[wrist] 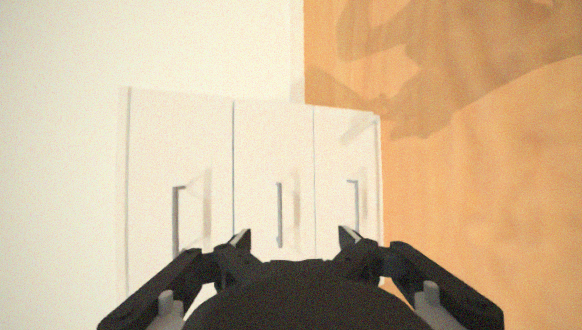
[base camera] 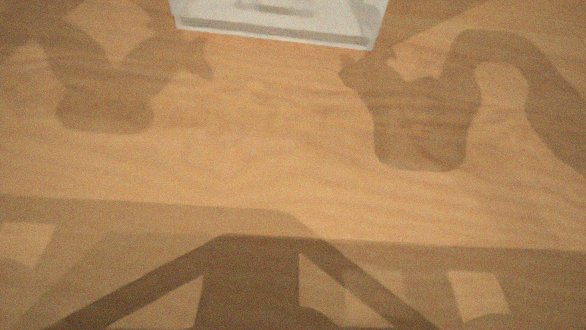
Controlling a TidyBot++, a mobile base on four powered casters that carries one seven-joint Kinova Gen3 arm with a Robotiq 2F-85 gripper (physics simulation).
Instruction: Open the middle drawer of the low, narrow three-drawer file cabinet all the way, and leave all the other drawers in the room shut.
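Places are measured from the arm's base along level axes (x back, y left, z down), in centimetres.
Pixels of known places: gripper, between the fingertips: (wrist: 294, 237).
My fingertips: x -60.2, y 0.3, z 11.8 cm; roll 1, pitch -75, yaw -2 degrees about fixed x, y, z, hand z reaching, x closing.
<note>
Behind a point stands the place of what it marks.
The low white three-drawer file cabinet (base camera: 280, 25) {x -74.2, y -0.3, z 35.2 cm} (wrist: 270, 145) {x -73.6, y -11.5, z 11.4 cm} shows its lower front at the top of the base camera view and lies turned sideways in the wrist view, its top to the left. Its three drawers look shut. The middle drawer (wrist: 257, 140) {x -73.6, y -12.4, z 9.0 cm} has a grey bar handle (wrist: 280, 215) {x -71.1, y 0.8, z 12.6 cm}; the top drawer's handle (wrist: 175, 220) {x -71.0, y 0.3, z -2.8 cm} is to its left, the bottom drawer's handle (wrist: 357, 205) {x -71.1, y 0.4, z 27.9 cm} to its right. My gripper (wrist: 294, 237) {x -60.2, y 0.3, z 11.8 cm} is open and empty, its fingers apart on either side of the middle handle in the picture, in front of the cabinet. The cabinet's near side end is hidden behind the gripper.
A pale wall (wrist: 60, 50) {x -127.7, y -63.8, z -74.6 cm} stands behind the cabinet, with a skirting strip (wrist: 297, 50) {x -125.2, y -81.1, z 35.4 cm} at its foot. The wooden floor (base camera: 250, 165) {x -40.5, y 2.6, z 39.6 cm} (wrist: 475, 200) {x -59.5, y -1.3, z 39.6 cm} lies in front of the cabinet and carries shadows of the arm and base.
</note>
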